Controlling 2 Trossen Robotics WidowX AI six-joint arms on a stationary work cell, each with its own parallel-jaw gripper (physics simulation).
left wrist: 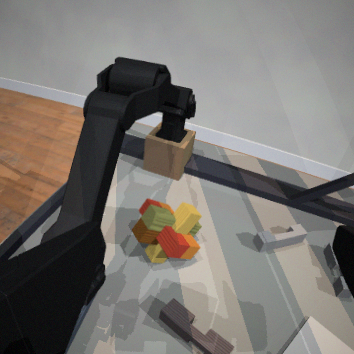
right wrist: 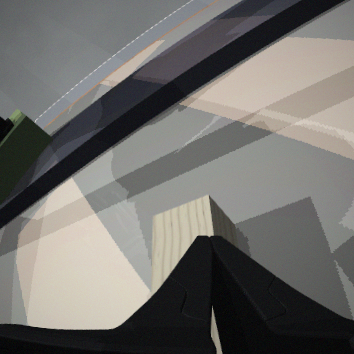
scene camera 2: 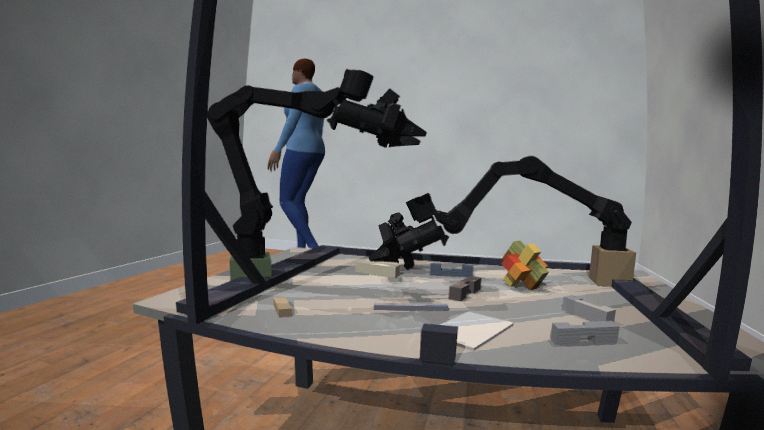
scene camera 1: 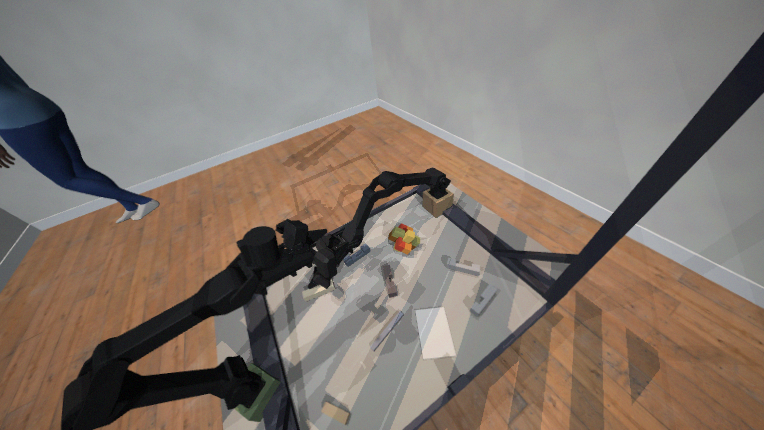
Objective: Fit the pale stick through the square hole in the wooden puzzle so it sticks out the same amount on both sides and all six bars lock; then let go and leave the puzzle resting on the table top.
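Places are measured from the left arm's base along level axes (x ahead, y left, z up), in centimetres.
Where they show: left gripper, fingertip midpoint: (left wrist: 221,236) (scene camera 2: 422,138) (scene camera 1: 337,236); right gripper, fingertip midpoint: (right wrist: 207,246) (scene camera 2: 369,259) (scene camera 1: 308,288); left arm's base, origin of the base link: (scene camera 2: 250,255) (scene camera 1: 249,389); right arm's base, origin of the base link: (left wrist: 171,133) (scene camera 2: 613,248) (scene camera 1: 438,192).
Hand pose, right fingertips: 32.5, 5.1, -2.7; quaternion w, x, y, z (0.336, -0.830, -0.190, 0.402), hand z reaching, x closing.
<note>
Things, the pixels of their top centre, and the offset from my right fingertips, as dx, dy, dz. Level surfaces: height alone.
- wooden puzzle, middle of its top: (left wrist: 176,210) (scene camera 2: 523,242) (scene camera 1: 403,232) +31.6, -26.5, +8.0
- table top, its level: dz -3.5
- pale stick, middle of its top: (right wrist: 184,344) (scene camera 2: 377,263) (scene camera 1: 317,288) +1.3, -3.2, -0.6
- dark notched bar, middle of its top: (left wrist: 196,328) (scene camera 2: 466,281) (scene camera 1: 389,278) +15.2, -26.8, -0.6
- blue-grey notched bar, middle of its top: (left wrist: 71,307) (scene camera 2: 451,264) (scene camera 1: 356,252) +21.0, -9.0, -0.6
- white sheet, middle of its top: (scene camera 2: 470,327) (scene camera 1: 434,331) +4.5, -47.4, -3.0
- tan block, middle of its top: (scene camera 2: 282,302) (scene camera 1: 334,412) -26.5, -28.9, -2.0
The wooden puzzle (scene camera 1: 404,238) (scene camera 2: 524,264) (left wrist: 166,232), a knot of red, orange, yellow and green bars, rests on the table top (scene camera 1: 414,287). The pale stick (scene camera 1: 315,291) (scene camera 2: 378,268) (right wrist: 182,225) lies flat on the table, far from the puzzle. My right gripper (scene camera 1: 321,280) (scene camera 2: 375,254) (right wrist: 207,246) is shut with nothing between the fingers. Its closed tips point down at the stick, which runs on beneath them. My left gripper (scene camera 1: 317,233) (scene camera 2: 419,134) is open and empty, high above the table.
Loose on the table are a dark notched bar (scene camera 1: 389,280) (scene camera 2: 464,287) (left wrist: 193,328), a blue-grey notched bar (scene camera 1: 356,255) (scene camera 2: 450,270), grey pieces (scene camera 1: 483,298) (scene camera 2: 585,332), a white sheet (scene camera 1: 435,333) (scene camera 2: 477,328) and a tan block (scene camera 2: 282,306). A person (scene camera 2: 301,153) walks behind.
</note>
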